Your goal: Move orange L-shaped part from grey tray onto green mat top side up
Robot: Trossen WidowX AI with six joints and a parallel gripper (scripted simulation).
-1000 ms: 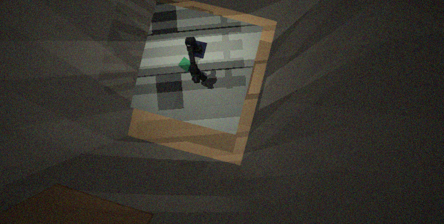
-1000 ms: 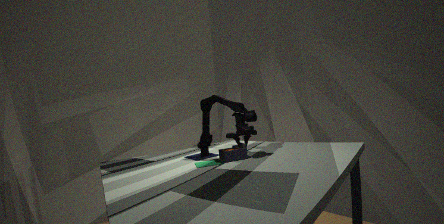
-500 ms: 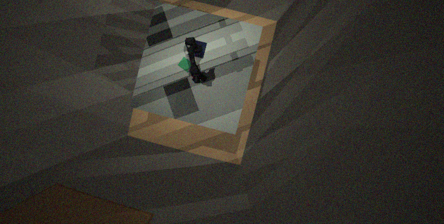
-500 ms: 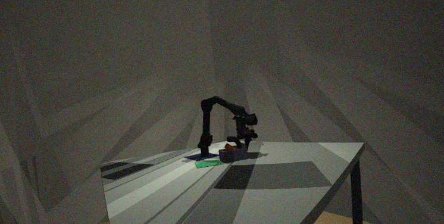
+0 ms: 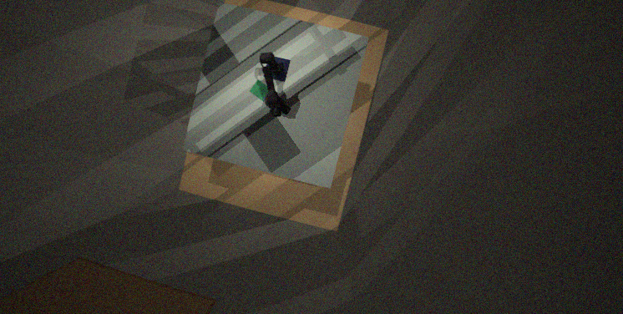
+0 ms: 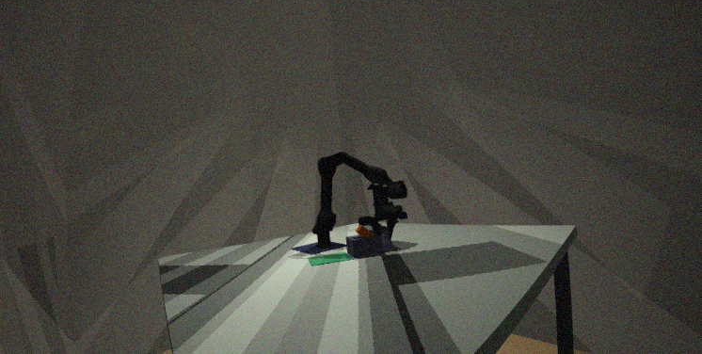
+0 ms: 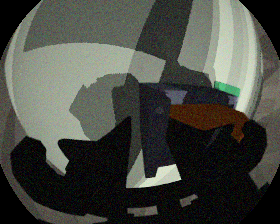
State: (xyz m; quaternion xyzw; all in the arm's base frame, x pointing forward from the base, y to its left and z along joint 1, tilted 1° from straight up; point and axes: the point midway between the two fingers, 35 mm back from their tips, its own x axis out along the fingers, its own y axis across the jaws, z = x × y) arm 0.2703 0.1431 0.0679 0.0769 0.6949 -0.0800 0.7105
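Right now the orange L-shaped part is 60 mm to the right of my gripper tip, 20 mm behind it and 10 mm above it. From my gripper tip the other things lie so: green mat 220 mm to the right, 60 mm behind, 50 mm below.
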